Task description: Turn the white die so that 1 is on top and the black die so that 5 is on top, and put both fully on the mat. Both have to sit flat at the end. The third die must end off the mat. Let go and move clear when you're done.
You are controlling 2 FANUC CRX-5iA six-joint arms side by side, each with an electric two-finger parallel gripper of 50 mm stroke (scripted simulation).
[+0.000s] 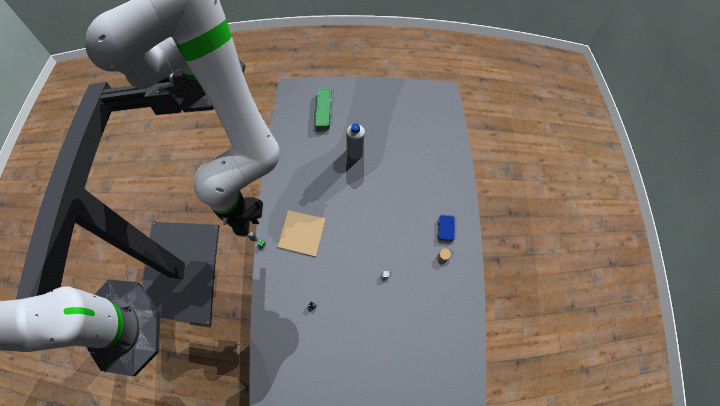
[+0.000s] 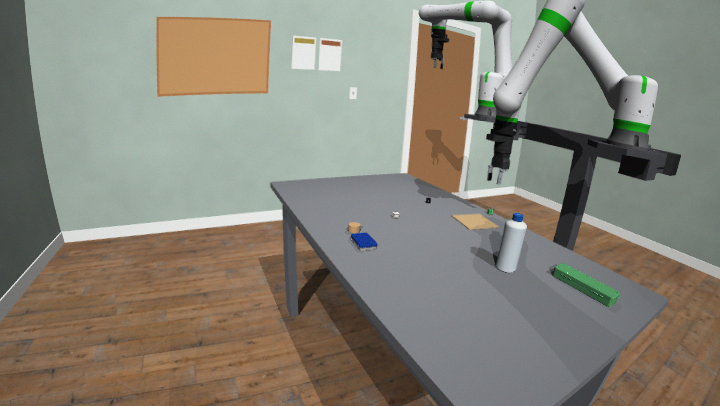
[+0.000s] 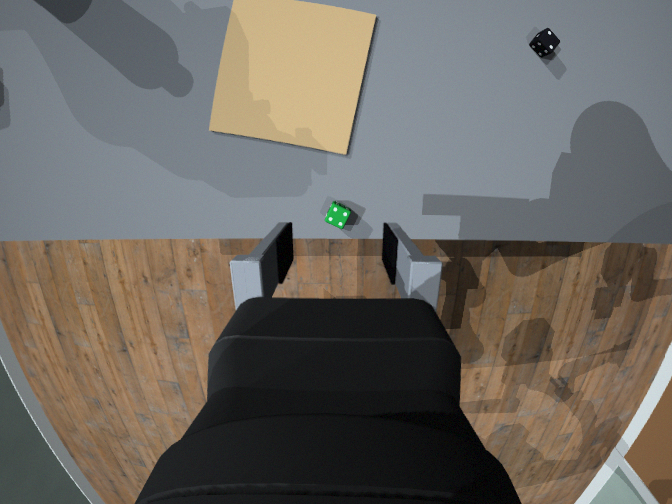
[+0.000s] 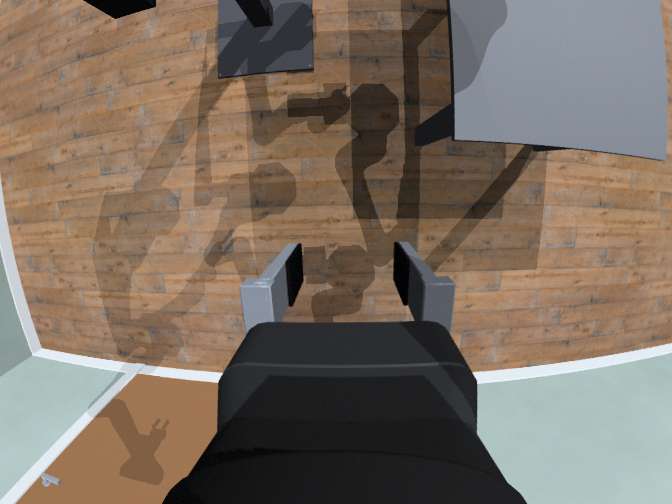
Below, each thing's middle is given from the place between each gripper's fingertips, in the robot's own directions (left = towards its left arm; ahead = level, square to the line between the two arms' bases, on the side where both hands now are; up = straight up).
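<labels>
Tan mat (image 1: 301, 233): 16 cm below my left hand, 12 cm ahead of it and 7 cm to the left of it. Counted from my left hand as well: white bottle (image 2: 514, 232), 42 cm to the left, 25 cm ahead and 8 cm below; green box (image 2: 606, 295), 60 cm to the left, 15 cm below and 9 cm ahead.
Relative to my right hand, the tan mat is 96 cm to the left, 68 cm below and 31 cm ahead.
</labels>
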